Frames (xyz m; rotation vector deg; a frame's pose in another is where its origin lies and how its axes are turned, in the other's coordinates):
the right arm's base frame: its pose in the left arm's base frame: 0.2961 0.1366 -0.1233 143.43 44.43 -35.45
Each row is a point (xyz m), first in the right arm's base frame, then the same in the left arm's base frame.
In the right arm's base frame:
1: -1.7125 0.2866 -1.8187
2: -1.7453 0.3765 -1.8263
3: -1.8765 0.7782 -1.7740
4: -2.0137 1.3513 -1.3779
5: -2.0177 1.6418 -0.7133
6: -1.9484 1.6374 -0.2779
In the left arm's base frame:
1: -0.2889 0.1853 2.3217
2: -0.2564 0.1090 2.3701
3: -0.1239 -0.2709 2.5095
4: 0.0117 -0.9627 2.4243
5: -0.0012 -1.5319 1.9750
6: -0.0749 -1.7307 1.5884

